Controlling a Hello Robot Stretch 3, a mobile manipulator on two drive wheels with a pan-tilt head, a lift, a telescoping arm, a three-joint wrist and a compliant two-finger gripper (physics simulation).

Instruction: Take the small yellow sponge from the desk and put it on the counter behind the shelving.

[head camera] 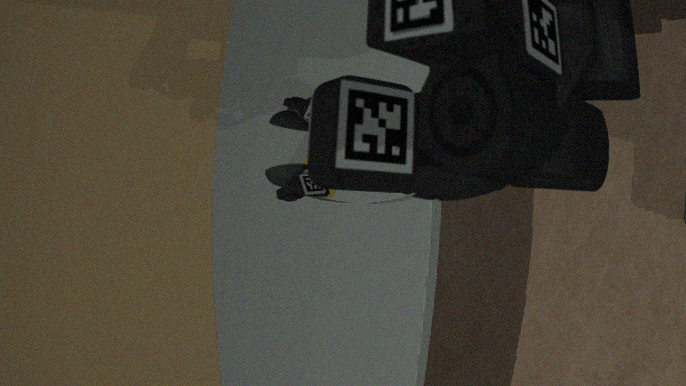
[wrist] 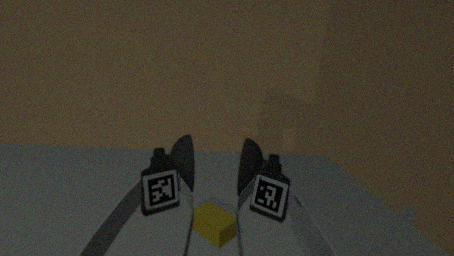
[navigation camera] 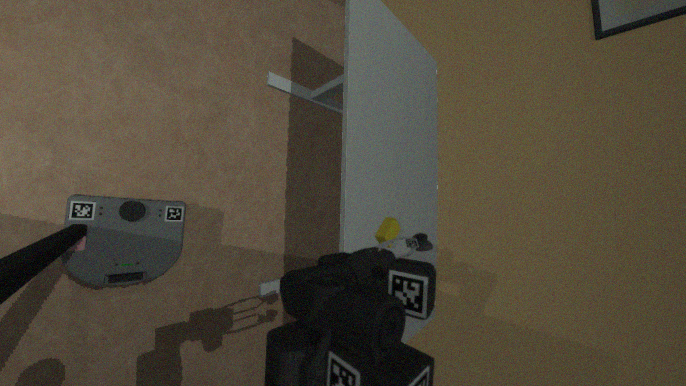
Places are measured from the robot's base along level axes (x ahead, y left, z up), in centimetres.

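Pixels of known places: gripper, fingertip midpoint: (head camera: pixel 278 148) (wrist: pixel 216 155) (navigation camera: pixel 425 255); robot's base, origin of the base link: (navigation camera: pixel 133 209).
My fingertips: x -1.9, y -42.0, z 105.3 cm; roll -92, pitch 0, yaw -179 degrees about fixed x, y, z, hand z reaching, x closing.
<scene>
For each thing: its top centre in the pictures, then the offset to it from my fingertips. "spot": a spot on its surface instead. Level surfaces: height alone.
- small yellow sponge, middle of its top: (wrist: pixel 213 214) (navigation camera: pixel 392 232) dx +0.0, dy -33.6, dz -28.8 cm
- grey desk, its level: dz -33.3 cm
- yellow sliver, surface spot: (head camera: pixel 331 194) spot: dx +5.2, dy -34.1, dz -32.8 cm
The small yellow sponge (navigation camera: pixel 387 230) (wrist: pixel 213 223) lies on the grey desk (head camera: pixel 311 288) (navigation camera: pixel 389 124) (wrist: pixel 53 183). My gripper (wrist: pixel 216 155) (head camera: pixel 287 146) is open and reaches low over the desk top. The sponge sits between the two finger arms, behind the fingertips and close to the wrist. The fingers stand a little apart from its sides. In the head camera view the wrist block hides nearly all of the sponge; only a yellow sliver (head camera: pixel 331 194) shows below it.
The desk's far edge lies just beyond the fingertips, with tan floor past it. Grey desk legs (navigation camera: pixel 302 89) stick out on the near side. My base (navigation camera: pixel 131 240) stands beside the desk.
</scene>
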